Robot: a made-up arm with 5 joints.
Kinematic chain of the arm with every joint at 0, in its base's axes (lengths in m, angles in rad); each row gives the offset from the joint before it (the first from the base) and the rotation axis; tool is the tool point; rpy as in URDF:
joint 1: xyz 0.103 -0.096 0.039 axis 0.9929 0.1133 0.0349
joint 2: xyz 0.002 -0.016 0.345 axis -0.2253 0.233 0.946
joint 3: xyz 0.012 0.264 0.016 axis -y
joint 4: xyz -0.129 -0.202 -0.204 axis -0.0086 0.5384 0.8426
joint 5: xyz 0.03 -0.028 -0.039 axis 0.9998 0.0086 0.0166
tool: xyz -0.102 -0.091 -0.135 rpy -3.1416 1.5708 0
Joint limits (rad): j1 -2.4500..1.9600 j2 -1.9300..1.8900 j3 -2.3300..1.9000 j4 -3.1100..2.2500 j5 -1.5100..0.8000
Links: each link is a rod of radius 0.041 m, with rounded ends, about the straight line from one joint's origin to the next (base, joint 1, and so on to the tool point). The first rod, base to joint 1, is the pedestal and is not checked.
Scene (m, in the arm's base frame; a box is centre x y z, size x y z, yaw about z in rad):
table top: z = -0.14
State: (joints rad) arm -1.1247 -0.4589 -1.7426 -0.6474 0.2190
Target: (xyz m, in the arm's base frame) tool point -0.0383 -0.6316 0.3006
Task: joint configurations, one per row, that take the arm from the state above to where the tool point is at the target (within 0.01 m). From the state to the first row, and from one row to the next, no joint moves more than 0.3 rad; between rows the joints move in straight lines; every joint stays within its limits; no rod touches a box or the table.
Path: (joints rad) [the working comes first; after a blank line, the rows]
Joints at the target: 0.4019 1.0853 -0.9377 -0.3655 -0.1336
Straight joint move there: clear.

1: -0.8703 -0.2015 -1.6084 -0.6004 0.1602
2: -0.6158 0.0558 -1.4743 -0.5534 0.1015
3: -0.3614 0.3132 -1.3401 -0.5065 0.0427
4: -0.1070 0.5706 -1.2060 -0.4595 -0.0161
5: 0.1475 0.8280 -1.0718 -0.4125 -0.0749
6: 0.4019 1.0853 -0.9377 -0.3655 -0.1336

